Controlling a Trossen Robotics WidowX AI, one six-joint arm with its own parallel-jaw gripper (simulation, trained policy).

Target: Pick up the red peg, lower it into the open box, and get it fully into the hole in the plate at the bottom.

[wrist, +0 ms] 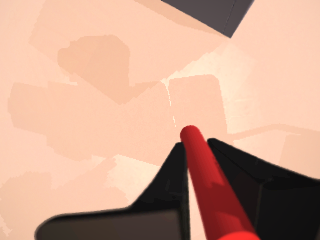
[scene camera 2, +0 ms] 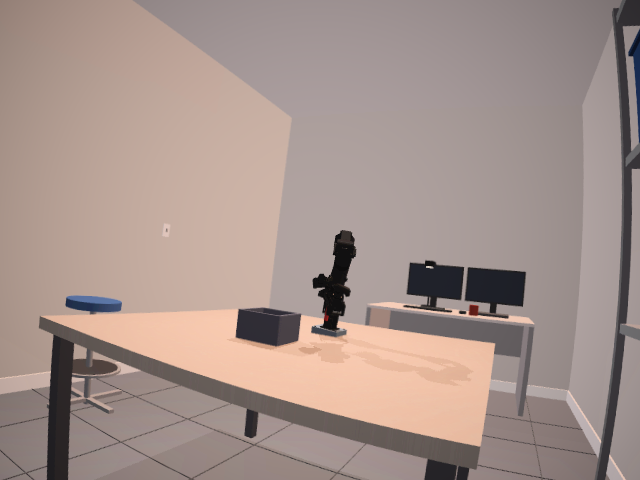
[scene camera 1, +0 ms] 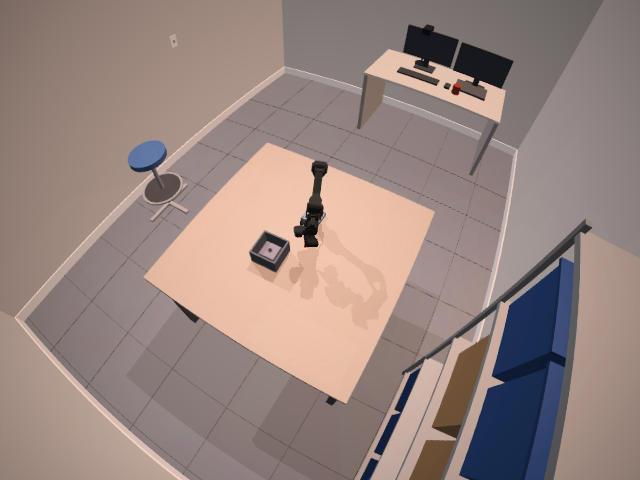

Scene:
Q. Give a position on a dark box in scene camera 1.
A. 266, 236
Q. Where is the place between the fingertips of my gripper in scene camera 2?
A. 326, 315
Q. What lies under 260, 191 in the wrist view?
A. My gripper.

